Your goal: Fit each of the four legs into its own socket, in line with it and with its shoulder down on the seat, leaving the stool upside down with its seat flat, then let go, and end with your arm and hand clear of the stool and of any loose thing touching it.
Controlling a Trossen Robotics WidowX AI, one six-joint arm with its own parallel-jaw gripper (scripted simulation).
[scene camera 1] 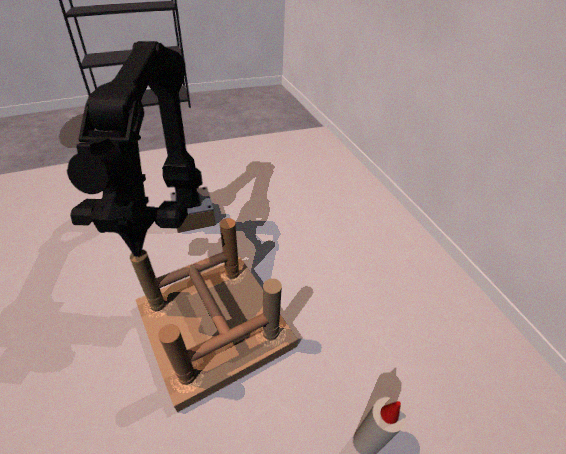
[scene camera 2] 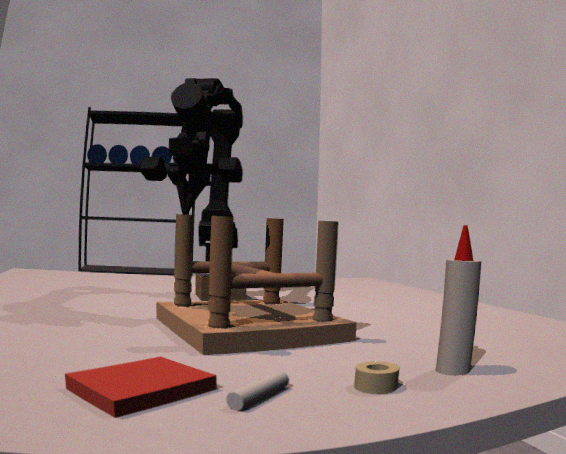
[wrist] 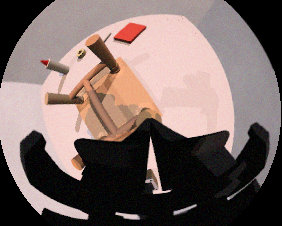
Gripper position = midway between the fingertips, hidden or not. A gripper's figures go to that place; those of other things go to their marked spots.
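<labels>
The stool leg [scene camera 2: 274, 228] is 94 cm from the lens, and my gripper [scene camera 2: 184, 214] is 88 cm from the lens. The stool leg and a red flat block [scene camera 2: 118, 390] have their marked spots 55 cm apart. A tan ring [scene camera 2: 382, 377] is 55 cm from the lens as well, while the red flat block itself sits 49 cm from the lens.
</labels>
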